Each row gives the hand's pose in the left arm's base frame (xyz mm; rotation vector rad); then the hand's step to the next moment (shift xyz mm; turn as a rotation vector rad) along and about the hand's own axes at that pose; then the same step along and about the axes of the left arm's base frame.
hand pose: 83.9 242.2 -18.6 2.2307 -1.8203 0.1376
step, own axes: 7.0 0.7 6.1 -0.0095 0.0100 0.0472
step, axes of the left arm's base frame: 0.3 -8.3 -4.1 -0.0159 -0.0050 -0.0462
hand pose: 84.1 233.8 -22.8 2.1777 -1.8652 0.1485
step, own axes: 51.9 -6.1 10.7 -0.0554 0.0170 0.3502
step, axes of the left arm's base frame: 13.6 -51.6 1.9 -0.0597 -0.0435 -0.3472
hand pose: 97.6 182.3 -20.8 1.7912 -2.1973 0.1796
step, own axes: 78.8 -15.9 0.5 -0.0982 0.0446 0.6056
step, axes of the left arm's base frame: 1.4 -77.2 22.3 -0.1176 -0.0698 -0.5997
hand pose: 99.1 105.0 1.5 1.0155 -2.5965 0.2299
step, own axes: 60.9 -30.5 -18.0 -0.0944 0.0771 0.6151
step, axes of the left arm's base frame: -16.4 -55.6 40.1 -0.1448 -0.0509 -0.6080
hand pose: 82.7 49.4 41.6 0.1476 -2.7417 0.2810
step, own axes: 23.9 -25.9 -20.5 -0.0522 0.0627 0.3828
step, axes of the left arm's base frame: -11.0 -22.4 32.2 -0.0982 -0.0178 -0.3785
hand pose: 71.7 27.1 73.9 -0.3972 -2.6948 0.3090
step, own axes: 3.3 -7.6 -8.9 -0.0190 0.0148 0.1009
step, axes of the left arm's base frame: -1.0 -4.7 11.2 -0.0217 -0.0080 -0.1011
